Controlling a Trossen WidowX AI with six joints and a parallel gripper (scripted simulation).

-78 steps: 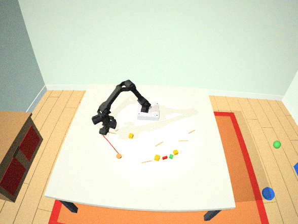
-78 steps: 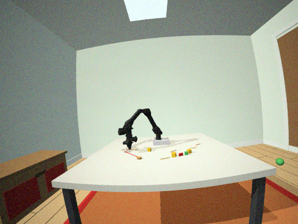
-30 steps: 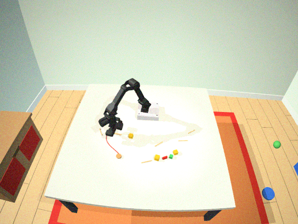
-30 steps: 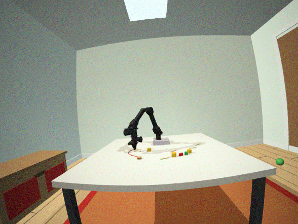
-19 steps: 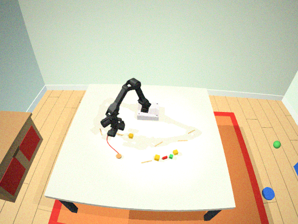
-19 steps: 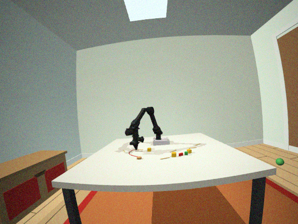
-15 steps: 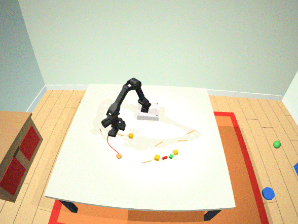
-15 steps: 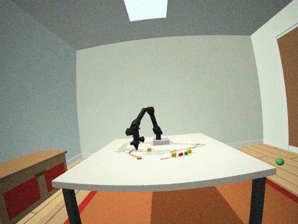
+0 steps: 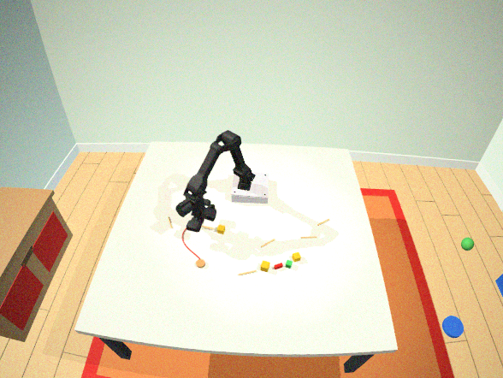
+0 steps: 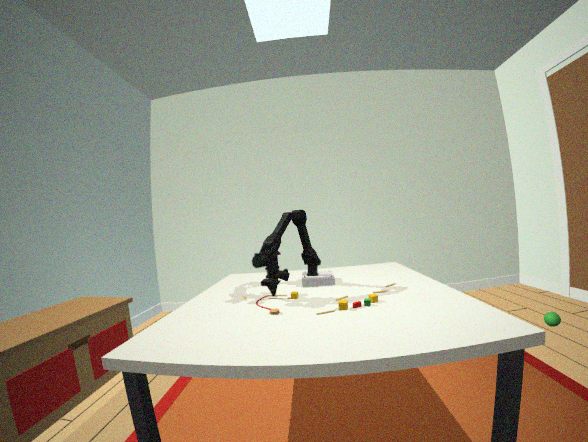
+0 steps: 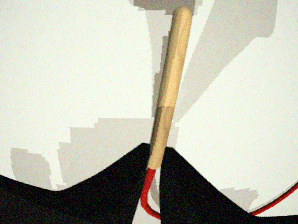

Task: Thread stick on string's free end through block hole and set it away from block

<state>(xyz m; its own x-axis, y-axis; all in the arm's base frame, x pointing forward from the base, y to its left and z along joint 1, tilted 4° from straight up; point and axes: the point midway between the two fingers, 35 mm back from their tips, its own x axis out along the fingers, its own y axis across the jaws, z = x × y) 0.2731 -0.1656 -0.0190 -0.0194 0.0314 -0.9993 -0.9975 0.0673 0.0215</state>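
Now: gripper tip 100 mm to the right of the yellow block. From my gripper tip the other things lie so: thin wooden stick 20 mm to the left; then red block 390 mm to the left, 160 mm ahead; then round wooden button 200 mm ahead, 50 mm to the left, 10 mm below.
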